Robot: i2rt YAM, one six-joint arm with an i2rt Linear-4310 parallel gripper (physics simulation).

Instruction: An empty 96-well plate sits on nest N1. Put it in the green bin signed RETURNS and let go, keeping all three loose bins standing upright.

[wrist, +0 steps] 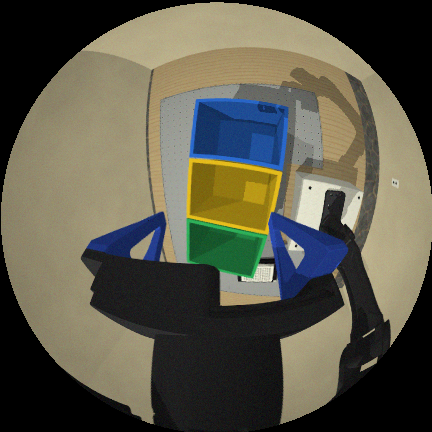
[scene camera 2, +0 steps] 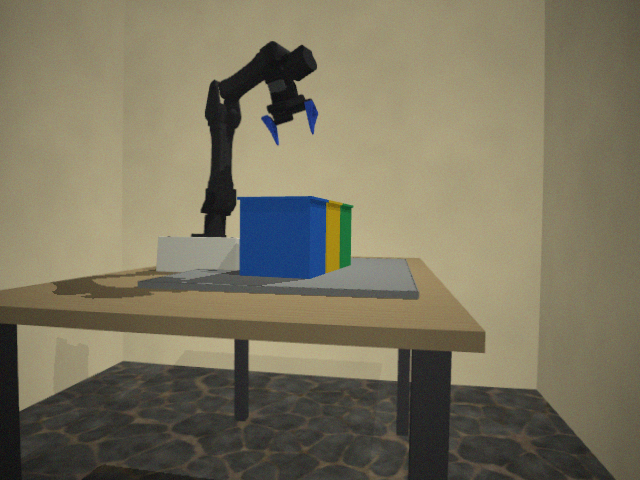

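Pixels of known places: gripper, fingertip midpoint: [wrist: 216, 217] [scene camera 2: 294, 139]; arm's base at its link origin: [wrist: 329, 222] [scene camera 2: 214, 240].
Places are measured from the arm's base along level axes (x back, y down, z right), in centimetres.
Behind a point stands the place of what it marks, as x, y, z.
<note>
The white 96-well plate [wrist: 259, 273] {-21.3, 4.7, -24.0} sits in a black nest [wrist: 275, 270] {-14.9, 5.8, -23.3} beside the green bin in the wrist view; the bin's corner hides part of it. It does not show in the scene view. The green bin [scene camera 2: 345, 237] {-38.8, -1.5, 0.0} [wrist: 225, 247] {-32.4, -1.3, -8.1} stands upright at the end of a row, with the yellow bin [scene camera 2: 333, 237] {-36.1, -1.8, 12.5} [wrist: 232, 195] {-30.6, 6.7, 6.0} in the middle and the blue bin [scene camera 2: 276, 237] {-24.5, -2.0, 29.4} [wrist: 240, 132] {-26.4, 6.7, 25.7} at the other end, both upright. My gripper [scene camera 2: 295, 139] {-25.8, -27.2, 12.5} [wrist: 216, 217] {-25.8, -27.2, 12.5} is open and empty, high above the bins. No sign text is readable.
The bins stand on a grey perforated board [scene camera 2: 377, 281] {-46.8, 6.9, 32.8} [wrist: 175, 130] {-47.8, 6.9, 30.4} on the wooden table [scene camera 2: 258, 315] {-29.0, 8.2, 65.0} [wrist: 225, 67] {-27.7, 8.2, 54.4}. The white base block [scene camera 2: 186, 253] {3.7, 3.2, 11.7} [wrist: 310, 205] {-7.6, -0.5, 5.1} of the arm stands beside the row. The tall bin walls stand close together, near the nest.
</note>
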